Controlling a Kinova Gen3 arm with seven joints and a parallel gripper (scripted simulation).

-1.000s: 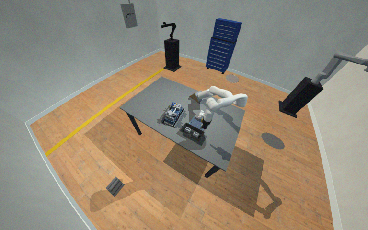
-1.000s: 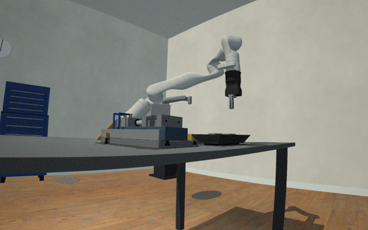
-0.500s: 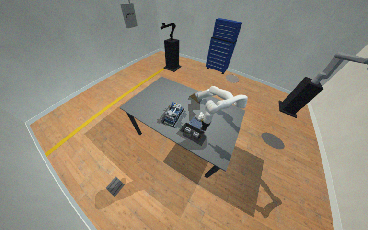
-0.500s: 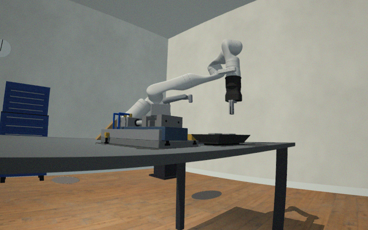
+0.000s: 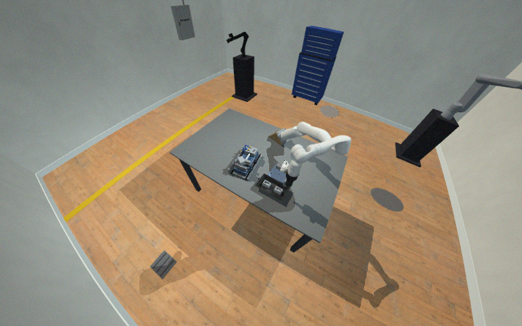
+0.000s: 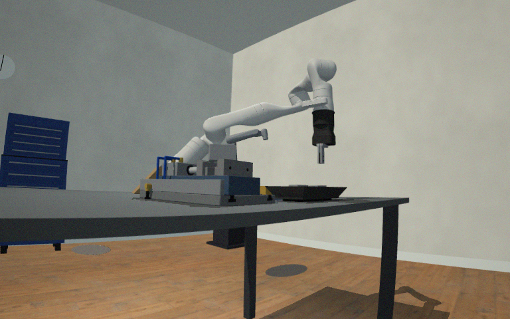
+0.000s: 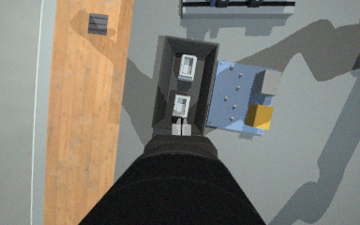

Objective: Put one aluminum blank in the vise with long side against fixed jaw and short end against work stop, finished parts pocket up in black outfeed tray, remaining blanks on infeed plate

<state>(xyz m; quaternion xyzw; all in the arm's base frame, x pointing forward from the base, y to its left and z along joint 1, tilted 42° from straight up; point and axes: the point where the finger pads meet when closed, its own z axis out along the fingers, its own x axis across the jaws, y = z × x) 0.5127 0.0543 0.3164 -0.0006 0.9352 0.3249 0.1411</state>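
Now: hand 390 mm to the left of the gray blank, 30 mm past it and 20 mm above it. Also, from my hand: yellow brass blank: 210 mm behind, 110 mm below, 30 mm to the right.
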